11 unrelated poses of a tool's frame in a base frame.
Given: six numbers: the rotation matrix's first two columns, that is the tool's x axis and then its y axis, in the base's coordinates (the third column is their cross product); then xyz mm.
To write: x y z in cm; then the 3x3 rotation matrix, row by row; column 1 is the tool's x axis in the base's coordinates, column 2 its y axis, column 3 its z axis. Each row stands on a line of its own. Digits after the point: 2 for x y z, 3 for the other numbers.
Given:
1: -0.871 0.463 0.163 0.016 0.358 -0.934 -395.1 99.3 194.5
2: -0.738 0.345 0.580 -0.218 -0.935 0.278 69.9 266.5 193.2
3: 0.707 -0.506 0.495 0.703 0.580 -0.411 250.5 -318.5 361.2
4: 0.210 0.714 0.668 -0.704 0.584 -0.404 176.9 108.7 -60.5
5: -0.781 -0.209 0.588 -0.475 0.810 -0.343 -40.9 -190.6 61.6
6: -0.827 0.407 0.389 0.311 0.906 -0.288 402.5 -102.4 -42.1
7: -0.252 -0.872 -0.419 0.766 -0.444 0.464 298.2 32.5 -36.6
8: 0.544 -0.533 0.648 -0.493 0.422 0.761 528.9 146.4 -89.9
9: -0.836 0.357 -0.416 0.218 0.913 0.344 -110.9 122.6 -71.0
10: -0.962 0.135 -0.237 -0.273 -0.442 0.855 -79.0 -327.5 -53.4
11: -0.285 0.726 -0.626 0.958 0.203 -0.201 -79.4 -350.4 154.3
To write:
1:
-39.51 9.93 19.45
-0.871 0.016 -0.491
0.463 0.358 -0.811
0.163 -0.934 -0.319

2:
6.99 26.65 19.32
-0.738 -0.218 0.638
0.345 -0.935 0.079
0.580 0.278 0.765

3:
25.05 -31.85 36.12
0.707 0.703 -0.079
-0.506 0.580 0.639
0.495 -0.411 0.766

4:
17.69 10.87 -6.05
0.210 -0.704 -0.679
0.714 0.584 -0.385
0.668 -0.404 0.625

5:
-4.09 -19.06 6.16
-0.781 -0.475 -0.405
-0.209 0.810 -0.547
0.588 -0.343 -0.732

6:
40.25 -10.24 -4.21
-0.827 0.311 -0.470
0.407 0.906 -0.117
0.389 -0.288 -0.876

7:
29.82 3.25 -3.66
-0.252 0.766 -0.591
-0.872 -0.444 -0.204
-0.419 0.464 0.780

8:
52.89 14.64 -8.99
0.544 -0.493 -0.679
-0.533 0.422 -0.733
0.648 0.761 -0.033

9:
-11.09 12.26 -7.10
-0.836 0.218 0.503
0.357 0.913 0.197
-0.416 0.344 -0.841

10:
-7.90 -32.75 -5.34
-0.962 -0.273 0.011
0.135 -0.442 0.887
-0.237 0.855 0.462

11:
-7.94 -35.04 15.43
-0.285 0.958 -0.019
0.726 0.203 -0.657
-0.626 -0.201 -0.753

